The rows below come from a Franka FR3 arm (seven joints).
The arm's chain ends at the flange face. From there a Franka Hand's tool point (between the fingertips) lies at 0.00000 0.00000 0.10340 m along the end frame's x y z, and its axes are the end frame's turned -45 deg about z.
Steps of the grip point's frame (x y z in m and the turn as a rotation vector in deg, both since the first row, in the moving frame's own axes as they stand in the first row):
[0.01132 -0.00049 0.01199 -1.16 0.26 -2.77]
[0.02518 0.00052 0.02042 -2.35 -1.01 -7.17]
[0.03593 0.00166 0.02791 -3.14 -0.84 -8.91]
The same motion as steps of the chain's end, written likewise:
[0.00582 -0.00946 0.01201 -0.64 1.00 -2.77]
[0.01620 -0.02161 0.02052 -2.38 0.95 -7.17]
[0.02326 -0.02906 0.02808 -2.81 1.63 -8.91]

